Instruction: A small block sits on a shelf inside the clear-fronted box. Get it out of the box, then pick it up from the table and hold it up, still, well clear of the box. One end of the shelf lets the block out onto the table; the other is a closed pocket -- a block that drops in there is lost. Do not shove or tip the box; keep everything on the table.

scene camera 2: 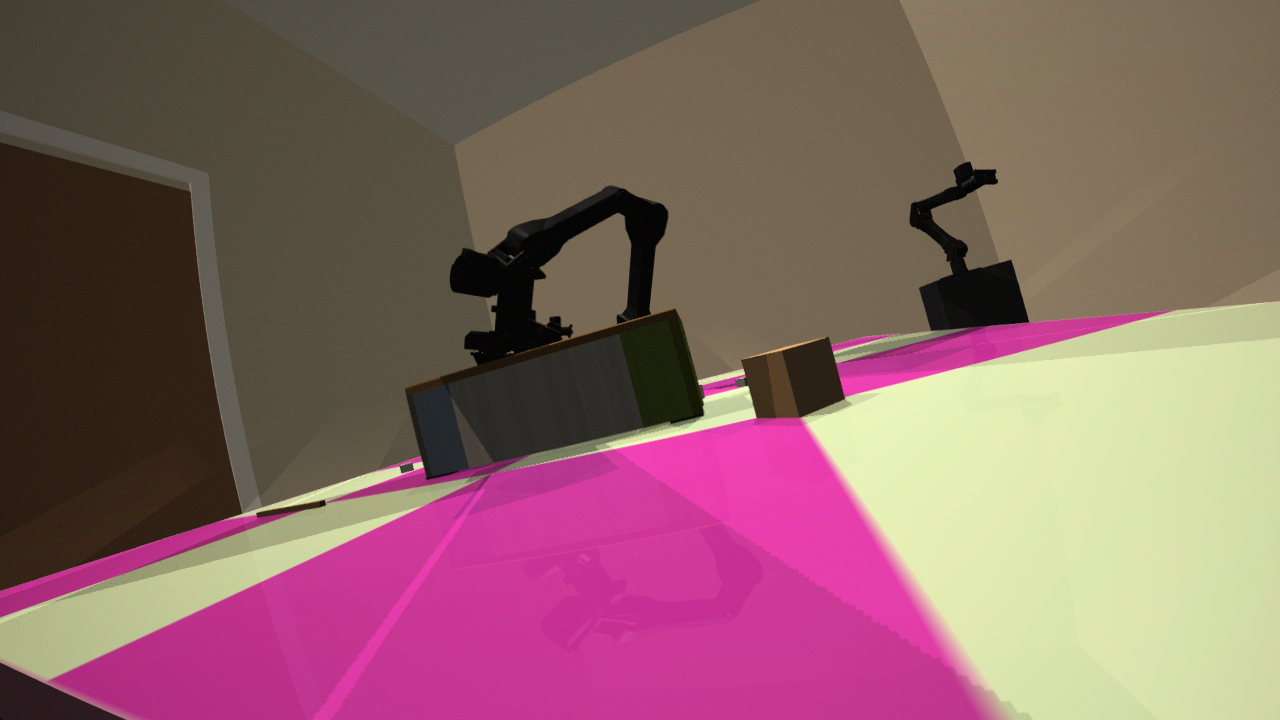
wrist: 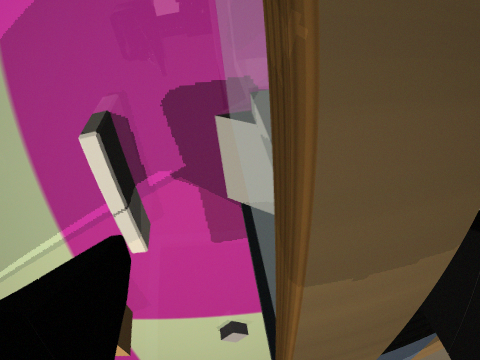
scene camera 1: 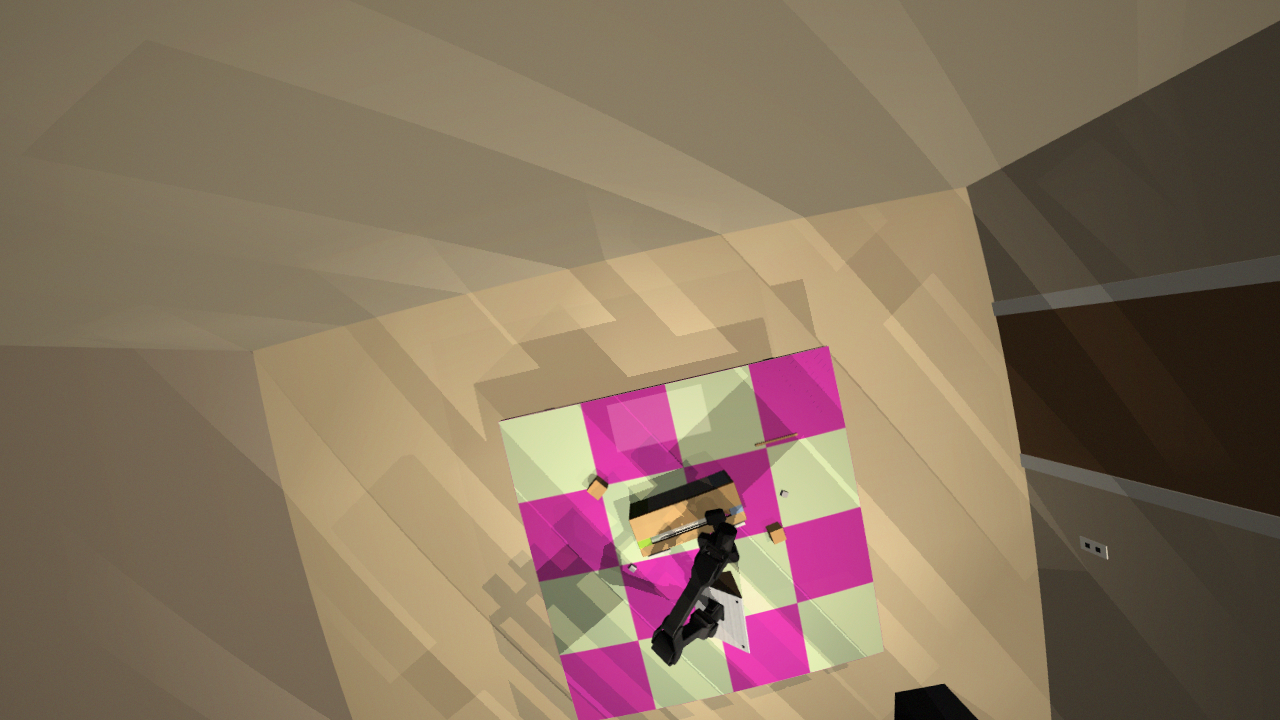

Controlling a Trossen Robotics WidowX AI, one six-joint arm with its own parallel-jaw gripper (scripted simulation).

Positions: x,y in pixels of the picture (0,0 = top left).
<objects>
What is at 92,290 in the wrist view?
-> My gripper.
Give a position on a box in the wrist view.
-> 344,144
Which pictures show the box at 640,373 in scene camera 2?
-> Scene camera 2, the wrist view and scene camera 1: all of them.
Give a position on a box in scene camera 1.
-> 671,518
</objects>
